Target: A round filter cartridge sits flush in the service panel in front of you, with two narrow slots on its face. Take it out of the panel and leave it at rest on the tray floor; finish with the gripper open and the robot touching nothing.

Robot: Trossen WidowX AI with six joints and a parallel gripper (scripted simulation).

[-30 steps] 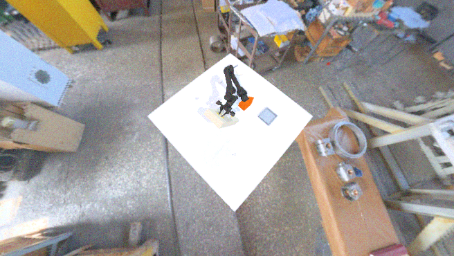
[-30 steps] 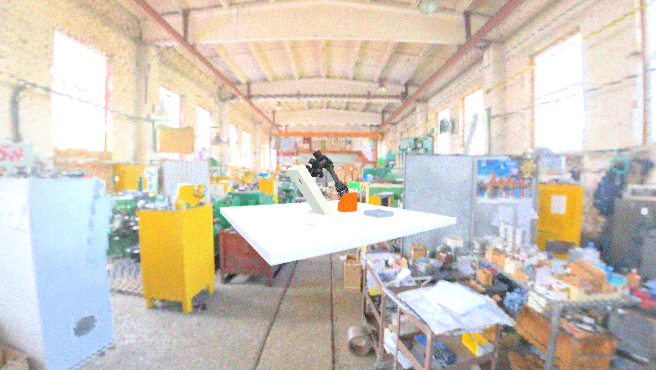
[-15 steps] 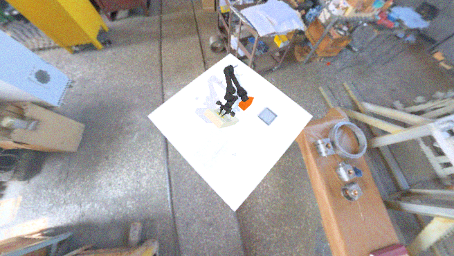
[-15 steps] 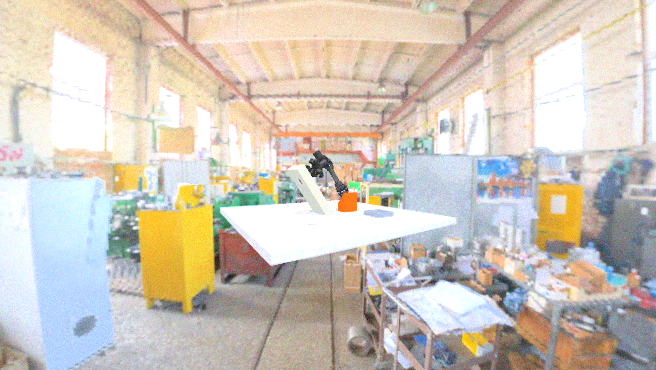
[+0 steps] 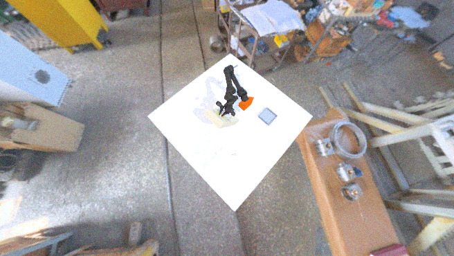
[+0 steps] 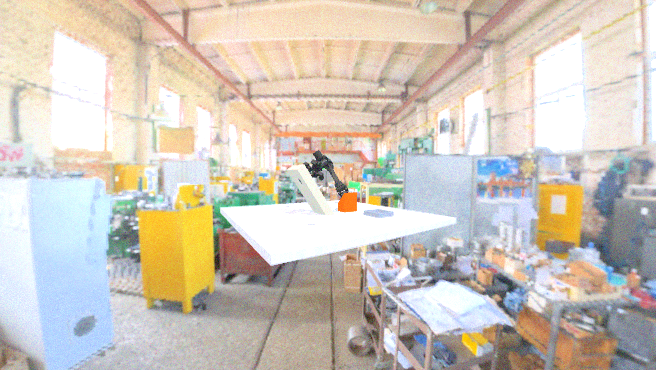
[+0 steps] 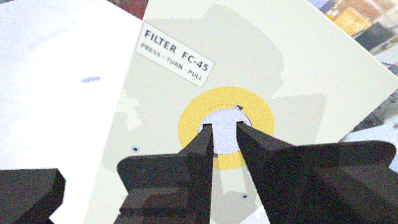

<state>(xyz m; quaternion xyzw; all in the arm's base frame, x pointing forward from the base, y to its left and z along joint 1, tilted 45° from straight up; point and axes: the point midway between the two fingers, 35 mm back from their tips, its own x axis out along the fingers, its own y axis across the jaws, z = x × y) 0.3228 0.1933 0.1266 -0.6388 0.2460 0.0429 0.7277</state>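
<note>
The round filter cartridge is 1 cm ahead of my gripper tip and 1 cm below it. The rest, counted from my gripper tip: grey tray (48 cm behind, 22 cm to the left, 26 cm below); cream service panel (4 cm behind, 1 cm to the right, 8 cm below).
</note>
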